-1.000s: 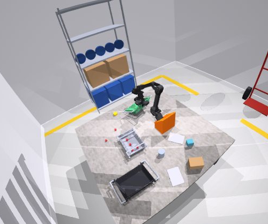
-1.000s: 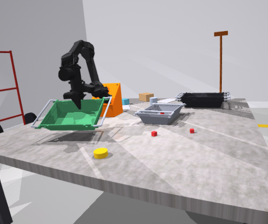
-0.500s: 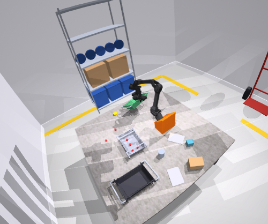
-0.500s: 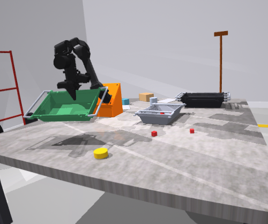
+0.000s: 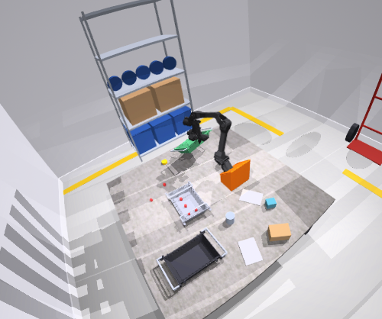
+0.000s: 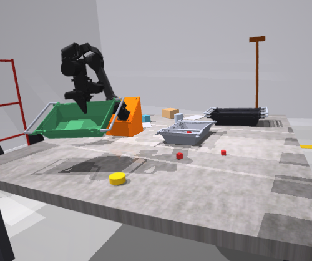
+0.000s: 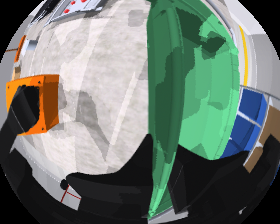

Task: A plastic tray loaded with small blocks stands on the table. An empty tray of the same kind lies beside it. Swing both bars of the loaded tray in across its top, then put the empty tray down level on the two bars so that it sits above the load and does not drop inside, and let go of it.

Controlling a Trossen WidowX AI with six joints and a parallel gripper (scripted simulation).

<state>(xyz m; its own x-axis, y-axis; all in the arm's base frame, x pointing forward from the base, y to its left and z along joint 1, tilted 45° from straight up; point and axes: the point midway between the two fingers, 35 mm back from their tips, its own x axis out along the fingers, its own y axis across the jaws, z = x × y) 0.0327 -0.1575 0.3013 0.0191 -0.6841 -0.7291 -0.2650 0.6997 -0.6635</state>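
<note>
Now: the green tray 20 mm ahead of my gripper tip, 80 mm to the right of it and 10 mm below it. The rest, counted from my gripper tip: yellow disc: 280 mm ahead, 190 mm to the right, 170 mm below; blue cube: 110 mm behind, 680 mm to the left, 160 mm below; grey cylinder: 180 mm ahead, 610 mm to the left, 150 mm below.
</note>
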